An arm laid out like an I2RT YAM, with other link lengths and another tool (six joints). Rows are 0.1 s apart.
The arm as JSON. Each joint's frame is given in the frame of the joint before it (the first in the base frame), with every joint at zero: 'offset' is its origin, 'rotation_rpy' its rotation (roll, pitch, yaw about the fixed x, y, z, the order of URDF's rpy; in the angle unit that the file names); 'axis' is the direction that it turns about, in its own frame. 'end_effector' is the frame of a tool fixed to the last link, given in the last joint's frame.
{
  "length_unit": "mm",
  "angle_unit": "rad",
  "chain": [
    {
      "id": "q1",
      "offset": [
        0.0,
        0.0,
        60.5
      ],
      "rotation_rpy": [
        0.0,
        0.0,
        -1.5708
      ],
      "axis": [
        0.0,
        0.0,
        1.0
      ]
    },
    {
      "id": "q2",
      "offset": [
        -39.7,
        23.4,
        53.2
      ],
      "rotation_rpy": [
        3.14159,
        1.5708,
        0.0
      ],
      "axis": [
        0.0,
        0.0,
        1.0
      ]
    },
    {
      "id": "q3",
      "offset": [
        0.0,
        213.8,
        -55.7
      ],
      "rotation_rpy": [
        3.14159,
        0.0,
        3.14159
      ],
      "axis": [
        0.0,
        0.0,
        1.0
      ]
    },
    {
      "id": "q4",
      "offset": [
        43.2,
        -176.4,
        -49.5
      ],
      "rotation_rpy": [
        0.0,
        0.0,
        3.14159
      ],
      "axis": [
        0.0,
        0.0,
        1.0
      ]
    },
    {
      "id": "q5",
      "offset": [
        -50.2,
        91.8,
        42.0
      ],
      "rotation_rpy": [
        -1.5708,
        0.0,
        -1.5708
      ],
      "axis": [
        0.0,
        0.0,
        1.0
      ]
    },
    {
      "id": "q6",
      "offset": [
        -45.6,
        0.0,
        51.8
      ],
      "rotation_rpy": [
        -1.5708,
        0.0,
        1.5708
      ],
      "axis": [
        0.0,
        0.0,
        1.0
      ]
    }
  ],
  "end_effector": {
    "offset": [
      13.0,
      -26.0,
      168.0
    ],
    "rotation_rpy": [
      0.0,
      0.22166,
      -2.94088
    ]
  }
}
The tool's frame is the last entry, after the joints.
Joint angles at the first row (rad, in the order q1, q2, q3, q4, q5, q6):
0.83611, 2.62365, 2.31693, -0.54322, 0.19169, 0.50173
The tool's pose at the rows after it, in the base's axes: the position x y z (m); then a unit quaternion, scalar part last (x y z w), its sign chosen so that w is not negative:
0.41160 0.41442 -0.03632 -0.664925 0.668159 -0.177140 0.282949
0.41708 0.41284 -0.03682 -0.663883 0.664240 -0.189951 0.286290
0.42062 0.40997 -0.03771 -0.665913 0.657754 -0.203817 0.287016
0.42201 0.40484 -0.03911 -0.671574 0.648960 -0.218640 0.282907
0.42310 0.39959 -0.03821 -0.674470 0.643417 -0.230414 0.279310
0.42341 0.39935 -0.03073 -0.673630 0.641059 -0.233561 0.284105
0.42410 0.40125 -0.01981 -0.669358 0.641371 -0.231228 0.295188
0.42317 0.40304 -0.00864 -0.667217 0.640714 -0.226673 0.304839
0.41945 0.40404 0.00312 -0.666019 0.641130 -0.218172 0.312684
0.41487 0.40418 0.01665 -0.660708 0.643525 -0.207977 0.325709
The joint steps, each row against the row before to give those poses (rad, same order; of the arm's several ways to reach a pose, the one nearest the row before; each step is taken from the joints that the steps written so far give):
0.00101, 0.01739, 0.01040, 0.02110, 0.01035, -0.01590
-0.00060, 0.00887, 0.00430, 0.01434, 0.02098, -0.01732
0.00030, 0.00075, -0.00907, 0.01466, 0.02025, -0.02396
0.00016, -0.00627, -0.01610, 0.00527, 0.01894, -0.03053
-0.00077, -0.01313, -0.01903, 0.00230, 0.01651, -0.02102
0.00130, -0.02370, -0.01884, 0.00639, 0.00487, -0.00647
-0.00001, -0.03313, -0.03069, 0.02071, -0.00342, 0.00252
-0.00013, -0.03486, -0.02763, 0.01213, -0.00914, 0.00155
-0.00003, -0.04459, -0.03663, 0.00614, -0.01569, 0.00685
-0.00005, -0.06628, -0.08059, 0.03939, -0.01541, 0.01390

